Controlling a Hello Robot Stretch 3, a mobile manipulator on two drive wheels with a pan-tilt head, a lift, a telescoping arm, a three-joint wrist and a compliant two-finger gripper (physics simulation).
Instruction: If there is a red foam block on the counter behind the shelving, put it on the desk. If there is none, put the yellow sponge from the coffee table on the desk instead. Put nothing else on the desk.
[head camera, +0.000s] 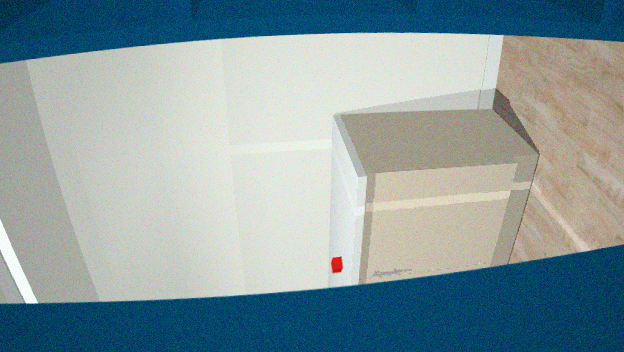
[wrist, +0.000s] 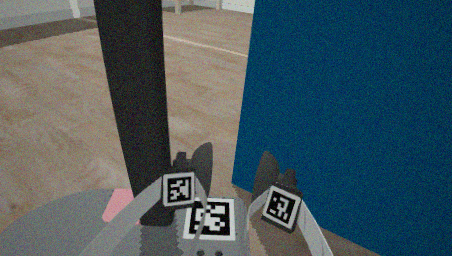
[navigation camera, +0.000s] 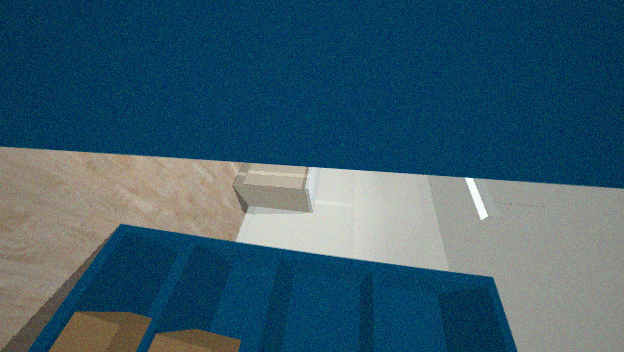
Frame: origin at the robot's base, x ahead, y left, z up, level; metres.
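Seen in the pictures: gripper, between the fingertips: (wrist: 235, 165).
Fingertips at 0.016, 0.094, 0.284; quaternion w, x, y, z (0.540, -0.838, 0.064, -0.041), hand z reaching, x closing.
A point is followed by its place in that frame, as x, y, z.
A red block (head camera: 337, 265) {2.484, 0.480, 0.937} sits on the white top of the counter (head camera: 345, 235) {2.346, 0.310, 0.911} (navigation camera: 312, 190) {2.256, 0.006, 0.911}, near the lower shelf edge in the head camera view. The counter appears tilted, beyond the blue shelving (head camera: 310, 325) {0.401, 0.114, 1.283} (navigation camera: 150, 75) {0.265, 0.198, 0.959} (wrist: 350, 100) {0.189, 0.245, 0.277}. My gripper (wrist: 235, 165) {0.016, 0.094, 0.284} is open and empty, low above the robot's base, with the shelving just to its right. The counter and red block do not show in the wrist view. The yellow sponge does not show in any view, and I cannot make out the desk.
Brown boxes (navigation camera: 85, 332) {0.698, -0.673, 0.201} (navigation camera: 195, 342) {0.758, -0.637, 0.706} stand in the shelving in the navigation view. A black upright post (wrist: 132, 100) stands left of the gripper, above the grey base (wrist: 65, 225) {-0.171, 0.105, 0.160} with its pink patch. Light furniture legs (wrist: 178, 6) {-0.491, 2.821, 0.087} show at the top of the wrist view.
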